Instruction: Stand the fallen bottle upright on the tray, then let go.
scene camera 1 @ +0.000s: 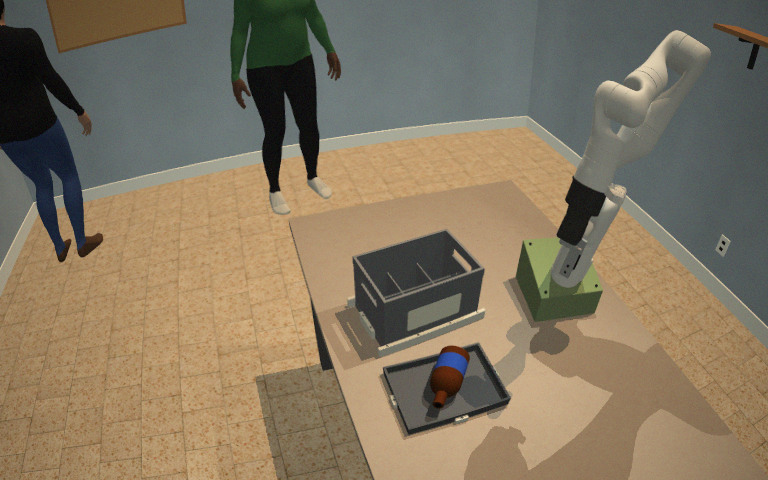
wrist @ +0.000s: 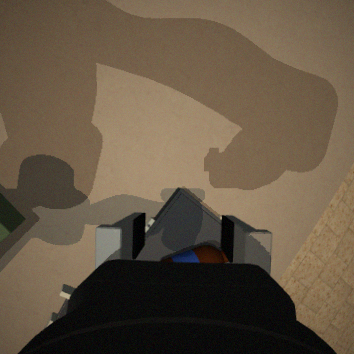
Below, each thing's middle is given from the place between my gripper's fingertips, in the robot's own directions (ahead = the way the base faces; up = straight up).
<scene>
My hand is 210 mm short of the brown bottle (scene camera 1: 446, 380), 20 mm to the left of it and 310 mm above it.
</scene>
